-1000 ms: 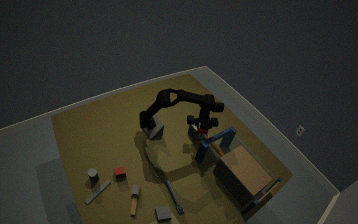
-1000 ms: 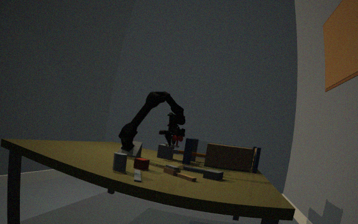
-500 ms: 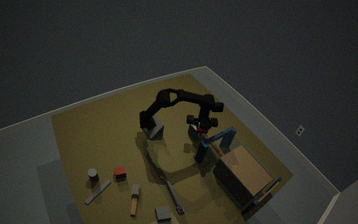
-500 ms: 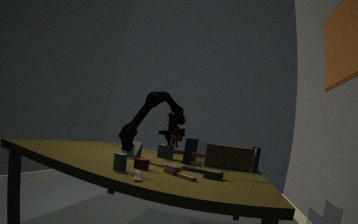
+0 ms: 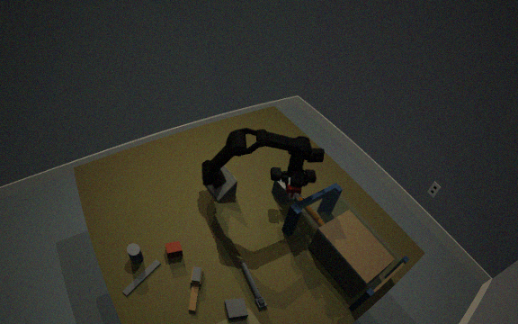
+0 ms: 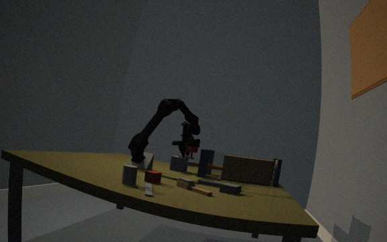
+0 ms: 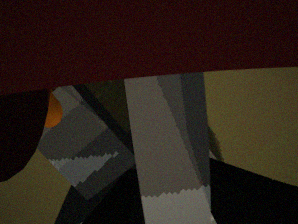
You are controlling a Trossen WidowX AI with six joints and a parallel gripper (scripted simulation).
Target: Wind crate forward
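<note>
My gripper tip is now 10 mm short of the grey crank handle, 10 mm to the left of it and 20 mm below it. From my gripper tip the other things lie so: grey block: 390 mm ahead, 430 mm to the right, 70 mm below; grey winch: 60 mm behind, 10 mm to the left, 60 mm below; red grip: 50 mm ahead, 20 mm to the right, 50 mm above.
</note>
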